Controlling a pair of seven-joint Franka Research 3 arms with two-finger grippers.
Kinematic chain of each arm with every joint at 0, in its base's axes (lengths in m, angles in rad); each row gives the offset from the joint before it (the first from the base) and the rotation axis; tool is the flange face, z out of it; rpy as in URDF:
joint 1: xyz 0 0 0.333 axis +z
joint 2: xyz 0 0 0 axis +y
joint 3: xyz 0 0 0.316 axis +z
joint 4: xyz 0.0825 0 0 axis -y
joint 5: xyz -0.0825 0 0.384 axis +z
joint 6: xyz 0 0 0 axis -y
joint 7: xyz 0.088 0 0 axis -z
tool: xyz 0 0 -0.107 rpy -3.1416 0 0
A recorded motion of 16 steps. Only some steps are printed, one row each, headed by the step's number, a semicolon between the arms.
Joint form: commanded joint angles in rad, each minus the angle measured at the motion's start. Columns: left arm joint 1, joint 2, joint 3, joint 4, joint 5, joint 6, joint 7; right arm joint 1, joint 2, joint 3, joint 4, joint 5, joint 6, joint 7.
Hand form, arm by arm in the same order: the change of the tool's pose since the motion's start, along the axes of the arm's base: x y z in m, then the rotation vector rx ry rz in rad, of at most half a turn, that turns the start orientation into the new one. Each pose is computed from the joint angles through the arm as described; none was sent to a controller.
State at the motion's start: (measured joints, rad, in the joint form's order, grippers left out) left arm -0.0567 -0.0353 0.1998 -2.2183 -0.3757 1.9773 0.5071; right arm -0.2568 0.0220 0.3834 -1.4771 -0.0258 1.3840 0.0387
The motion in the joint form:
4: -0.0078 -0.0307 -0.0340 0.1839 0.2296 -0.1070 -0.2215; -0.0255 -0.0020 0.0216 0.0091 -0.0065 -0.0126 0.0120
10: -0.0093 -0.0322 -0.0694 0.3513 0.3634 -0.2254 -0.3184; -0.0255 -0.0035 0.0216 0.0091 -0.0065 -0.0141 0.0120
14: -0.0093 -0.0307 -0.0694 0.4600 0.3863 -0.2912 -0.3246; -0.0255 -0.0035 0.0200 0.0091 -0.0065 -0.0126 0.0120
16: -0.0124 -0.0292 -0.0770 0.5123 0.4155 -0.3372 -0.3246; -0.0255 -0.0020 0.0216 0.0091 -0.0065 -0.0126 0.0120
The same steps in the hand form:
4: 0.0253 -0.0052 0.0871 0.2181 -0.0297 0.0368; -0.0017 -0.0031 0.0043 -0.0083 0.0002 -0.0167
10: 0.0375 -0.0134 0.1565 0.3540 -0.0630 0.0482; -0.0023 -0.0030 0.0049 -0.0089 0.0003 -0.0167
14: 0.0408 -0.0107 0.2020 0.3786 -0.1027 0.0570; -0.0021 -0.0038 0.0050 -0.0087 -0.0012 -0.0183
16: 0.0397 -0.0136 0.2222 0.4079 -0.1091 0.0439; -0.0017 -0.0031 0.0043 -0.0083 0.0002 -0.0167

